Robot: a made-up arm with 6 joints.
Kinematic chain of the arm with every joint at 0, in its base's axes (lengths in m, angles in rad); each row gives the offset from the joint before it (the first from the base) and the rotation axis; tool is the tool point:
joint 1: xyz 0 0 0.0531 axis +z
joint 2: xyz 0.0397 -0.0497 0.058 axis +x
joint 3: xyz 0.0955 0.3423 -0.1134 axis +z
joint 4: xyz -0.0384 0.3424 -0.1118 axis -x
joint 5: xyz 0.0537 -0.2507 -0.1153 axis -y
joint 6: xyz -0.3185 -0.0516 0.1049 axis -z
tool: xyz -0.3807 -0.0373 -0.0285
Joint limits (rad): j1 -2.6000..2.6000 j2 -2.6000..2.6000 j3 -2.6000..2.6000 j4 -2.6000..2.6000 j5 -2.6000..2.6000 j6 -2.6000..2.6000
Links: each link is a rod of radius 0.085 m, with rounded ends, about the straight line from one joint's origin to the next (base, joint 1, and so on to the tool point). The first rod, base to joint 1, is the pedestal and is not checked.
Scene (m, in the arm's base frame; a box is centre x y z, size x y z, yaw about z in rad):
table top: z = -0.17
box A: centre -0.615 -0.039 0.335 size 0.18 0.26 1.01 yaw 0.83
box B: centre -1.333 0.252 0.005 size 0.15 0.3 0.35 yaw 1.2
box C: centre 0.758 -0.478 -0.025 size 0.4 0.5 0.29 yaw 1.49
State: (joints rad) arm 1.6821 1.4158 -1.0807 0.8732 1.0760 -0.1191
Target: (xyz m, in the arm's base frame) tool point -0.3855 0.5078 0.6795
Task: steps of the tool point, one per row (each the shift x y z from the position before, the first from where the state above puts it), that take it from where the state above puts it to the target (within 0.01 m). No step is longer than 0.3 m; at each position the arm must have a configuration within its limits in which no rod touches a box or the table.
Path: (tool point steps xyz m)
1: -0.0273 0.0679 0.1795
2: 0.0731 0.0364 0.1267
3: 0.1084 -0.0285 0.0302
4: 0.0649 -0.0664 -0.0755
5: -0.0169 -0.0332 -0.1469
6: -0.0695 0.0643 -0.1528
7: -0.0444 0.1653 -0.0883
8: -0.0091 -0.1726 0.1208
9: 0.0242 -0.0433 0.2216
10: 0.0167 0.1207 0.2222
11: -0.0151 0.2444 0.1253
12: -0.0463 0.2793 -0.0213
13: -0.0581 0.2240 -0.1549
14: -0.0441 0.1154 -0.2297

